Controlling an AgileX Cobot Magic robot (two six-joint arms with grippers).
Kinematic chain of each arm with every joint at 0, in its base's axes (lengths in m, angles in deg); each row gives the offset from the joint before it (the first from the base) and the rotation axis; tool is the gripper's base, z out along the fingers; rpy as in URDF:
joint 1: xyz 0 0 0.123 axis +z
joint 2: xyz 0 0 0 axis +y
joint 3: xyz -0.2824 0 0.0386 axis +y
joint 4: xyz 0.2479 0 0.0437 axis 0.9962 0 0.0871
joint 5: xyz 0 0 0 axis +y
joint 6: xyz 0.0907 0 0.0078 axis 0.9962 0 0.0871
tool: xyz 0 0 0 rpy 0 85 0
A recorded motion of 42 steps. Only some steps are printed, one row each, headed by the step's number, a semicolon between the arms.
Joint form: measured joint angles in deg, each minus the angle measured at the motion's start. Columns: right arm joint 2, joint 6, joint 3, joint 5, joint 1, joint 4; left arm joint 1, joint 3, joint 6, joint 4, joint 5, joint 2.
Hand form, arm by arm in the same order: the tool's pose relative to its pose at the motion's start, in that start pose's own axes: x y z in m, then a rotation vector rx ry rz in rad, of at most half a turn. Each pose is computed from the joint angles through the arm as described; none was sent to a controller.
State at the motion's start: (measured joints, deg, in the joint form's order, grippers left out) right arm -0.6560 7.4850 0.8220 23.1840 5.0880 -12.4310; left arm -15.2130 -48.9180 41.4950 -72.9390 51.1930 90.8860
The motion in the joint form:
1: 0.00 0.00 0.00 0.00 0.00 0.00; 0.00 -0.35 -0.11 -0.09 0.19 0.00
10: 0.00 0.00 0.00 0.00 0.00 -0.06; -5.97 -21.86 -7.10 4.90 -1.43 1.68
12: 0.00 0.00 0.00 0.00 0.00 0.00; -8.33 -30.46 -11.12 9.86 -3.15 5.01
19: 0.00 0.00 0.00 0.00 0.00 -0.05; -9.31 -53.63 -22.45 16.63 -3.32 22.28
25: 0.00 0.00 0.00 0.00 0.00 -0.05; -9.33 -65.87 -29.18 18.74 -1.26 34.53
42: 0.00 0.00 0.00 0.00 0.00 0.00; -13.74 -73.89 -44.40 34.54 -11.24 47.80
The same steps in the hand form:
1: 0.0000 0.0000 0.0000 0.0000 0.0000 0.0000; -0.0013 -0.0014 -0.0004 0.0047 -0.0021 0.0017
10: 0.0000 0.0000 0.0000 0.0004 -0.0001 -0.0010; -0.0604 -0.0875 -0.0085 0.0685 -0.1218 0.2404
12: 0.0000 0.0000 0.0000 0.0000 0.0000 0.0000; -0.0811 -0.1096 -0.0018 0.0445 -0.1500 0.3070
19: 0.0000 0.0000 0.0000 0.0003 0.0000 -0.0008; -0.1513 -0.1087 0.0440 0.0134 -0.1809 0.2591
25: 0.0000 0.0000 0.0000 0.0003 0.0000 -0.0008; -0.1807 -0.0798 0.0885 -0.0004 -0.1398 0.1647
42: 0.0000 0.0000 0.0000 0.0000 0.0000 0.0000; -0.1864 -0.0283 0.1712 -0.2068 -0.1933 0.0777

